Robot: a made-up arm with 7 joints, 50 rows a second.
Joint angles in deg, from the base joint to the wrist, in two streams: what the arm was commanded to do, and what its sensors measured. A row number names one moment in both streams.
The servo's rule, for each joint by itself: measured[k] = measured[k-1] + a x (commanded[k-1-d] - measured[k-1]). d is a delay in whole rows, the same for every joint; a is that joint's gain. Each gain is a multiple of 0.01, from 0.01 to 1. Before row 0 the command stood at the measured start. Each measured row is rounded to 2 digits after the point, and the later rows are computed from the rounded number. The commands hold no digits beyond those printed.
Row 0, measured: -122.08 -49.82 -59.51 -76.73 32.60 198.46 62.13
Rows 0 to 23, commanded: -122.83 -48.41 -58.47 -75.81 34.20 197.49 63.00; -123.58 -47.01 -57.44 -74.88 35.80 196.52 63.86; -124.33 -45.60 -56.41 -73.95 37.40 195.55 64.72; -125.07 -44.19 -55.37 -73.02 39.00 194.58 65.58; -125.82 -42.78 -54.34 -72.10 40.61 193.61 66.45; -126.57 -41.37 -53.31 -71.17 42.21 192.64 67.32; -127.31 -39.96 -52.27 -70.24 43.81 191.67 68.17; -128.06 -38.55 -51.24 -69.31 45.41 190.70 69.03; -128.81 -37.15 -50.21 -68.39 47.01 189.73 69.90; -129.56 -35.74 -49.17 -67.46 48.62 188.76 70.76; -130.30 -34.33 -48.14 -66.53 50.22 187.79 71.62; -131.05 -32.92 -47.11 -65.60 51.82 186.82 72.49; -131.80 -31.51 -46.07 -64.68 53.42 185.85 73.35; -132.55 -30.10 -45.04 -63.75 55.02 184.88 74.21; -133.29 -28.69 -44.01 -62.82 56.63 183.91 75.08; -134.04 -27.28 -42.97 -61.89 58.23 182.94 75.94; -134.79 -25.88 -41.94 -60.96 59.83 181.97 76.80; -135.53 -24.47 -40.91 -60.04 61.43 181.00 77.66; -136.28 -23.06 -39.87 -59.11 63.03 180.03 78.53; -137.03 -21.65 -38.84 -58.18 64.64 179.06 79.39; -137.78 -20.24 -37.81 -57.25 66.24 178.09 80.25; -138.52 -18.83 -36.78 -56.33 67.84 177.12 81.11; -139.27 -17.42 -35.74 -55.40 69.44 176.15 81.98; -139.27 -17.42 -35.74 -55.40 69.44 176.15 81.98
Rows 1 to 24, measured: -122.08 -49.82 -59.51 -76.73 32.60 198.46 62.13; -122.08 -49.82 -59.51 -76.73 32.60 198.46 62.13; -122.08 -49.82 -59.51 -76.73 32.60 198.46 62.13; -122.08 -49.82 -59.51 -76.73 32.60 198.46 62.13; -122.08 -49.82 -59.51 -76.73 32.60 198.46 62.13; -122.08 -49.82 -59.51 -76.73 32.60 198.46 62.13; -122.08 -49.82 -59.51 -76.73 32.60 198.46 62.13; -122.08 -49.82 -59.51 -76.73 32.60 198.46 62.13; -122.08 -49.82 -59.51 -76.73 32.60 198.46 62.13; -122.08 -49.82 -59.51 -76.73 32.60 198.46 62.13; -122.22 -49.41 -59.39 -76.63 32.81 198.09 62.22; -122.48 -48.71 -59.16 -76.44 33.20 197.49 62.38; -122.83 -47.81 -58.83 -76.17 33.75 196.75 62.61; -123.26 -46.76 -58.41 -75.82 34.43 195.93 62.91; -123.75 -45.61 -57.92 -75.41 35.23 195.05 63.26; -124.29 -44.38 -57.37 -74.94 36.14 194.13 63.67; -124.86 -43.10 -56.76 -74.42 37.14 193.20 64.12; -125.47 -41.78 -56.10 -73.86 38.22 192.25 64.61; -126.10 -40.44 -55.39 -73.26 39.36 191.29 65.14; -126.76 -39.08 -54.64 -72.62 40.56 190.33 65.70; -127.43 -37.70 -53.86 -71.95 41.82 189.36 66.29; -128.12 -36.31 -53.05 -71.25 43.12 188.39 66.91; -128.82 -34.92 -52.21 -70.53 44.46 187.42 67.55; -129.53 -33.52 -51.35 -69.78 45.83 186.45 68.22
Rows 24 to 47, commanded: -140.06 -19.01 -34.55 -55.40 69.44 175.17 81.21; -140.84 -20.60 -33.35 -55.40 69.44 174.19 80.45; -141.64 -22.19 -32.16 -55.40 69.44 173.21 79.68; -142.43 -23.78 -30.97 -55.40 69.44 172.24 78.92; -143.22 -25.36 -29.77 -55.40 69.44 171.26 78.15; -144.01 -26.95 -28.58 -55.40 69.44 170.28 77.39; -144.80 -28.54 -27.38 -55.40 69.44 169.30 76.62; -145.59 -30.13 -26.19 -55.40 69.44 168.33 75.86; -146.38 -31.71 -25.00 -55.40 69.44 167.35 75.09; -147.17 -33.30 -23.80 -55.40 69.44 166.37 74.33; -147.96 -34.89 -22.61 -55.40 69.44 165.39 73.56; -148.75 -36.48 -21.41 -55.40 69.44 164.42 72.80; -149.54 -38.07 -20.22 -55.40 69.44 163.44 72.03; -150.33 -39.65 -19.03 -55.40 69.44 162.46 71.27; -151.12 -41.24 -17.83 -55.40 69.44 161.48 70.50; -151.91 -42.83 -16.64 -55.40 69.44 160.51 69.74; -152.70 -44.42 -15.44 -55.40 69.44 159.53 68.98; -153.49 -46.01 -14.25 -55.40 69.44 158.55 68.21; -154.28 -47.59 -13.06 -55.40 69.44 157.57 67.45; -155.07 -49.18 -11.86 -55.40 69.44 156.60 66.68; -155.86 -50.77 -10.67 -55.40 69.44 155.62 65.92; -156.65 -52.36 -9.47 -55.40 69.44 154.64 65.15; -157.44 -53.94 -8.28 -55.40 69.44 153.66 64.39; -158.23 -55.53 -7.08 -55.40 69.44 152.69 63.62
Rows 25 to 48, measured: -130.24 -32.12 -50.47 -69.01 47.23 185.48 68.91; -130.96 -30.72 -49.57 -68.23 48.66 184.51 69.61; -131.69 -29.32 -48.65 -67.43 50.11 183.54 70.33; -132.42 -27.91 -47.72 -66.62 51.58 182.57 71.06; -133.15 -26.50 -46.78 -65.79 53.07 181.60 71.81; -133.89 -25.09 -45.83 -64.95 54.57 180.63 72.57; -134.63 -23.68 -44.87 -64.10 56.09 179.66 73.34; -135.37 -22.27 -43.90 -63.25 57.62 178.69 74.12; -136.11 -20.86 -42.92 -62.39 59.16 177.72 74.91; -136.71 -19.86 -42.06 -61.62 60.50 177.12 75.62; -137.35 -19.61 -41.16 -60.94 61.66 176.38 76.18; -138.01 -19.90 -40.22 -60.33 62.67 175.55 76.61; -138.70 -20.56 -39.25 -59.79 63.55 174.66 76.92; -139.41 -21.49 -38.26 -59.31 64.32 173.74 77.12; -140.13 -22.61 -37.24 -58.88 64.99 172.80 77.22; -140.87 -23.87 -36.20 -58.50 65.57 171.84 77.24; -141.62 -25.22 -35.14 -58.16 66.07 170.87 77.18; -142.37 -26.64 -34.07 -57.86 66.51 169.90 77.05; -143.13 -28.11 -32.98 -57.59 66.89 168.93 76.85; -143.90 -29.62 -31.88 -57.35 67.22 167.96 76.60; -144.67 -31.15 -30.77 -57.14 67.51 166.98 76.30; -145.45 -32.70 -29.65 -56.95 67.76 166.01 75.95; -146.23 -34.26 -28.52 -56.78 67.98 165.03 75.56; -147.01 -35.82 -27.38 -56.63 68.17 164.05 75.13
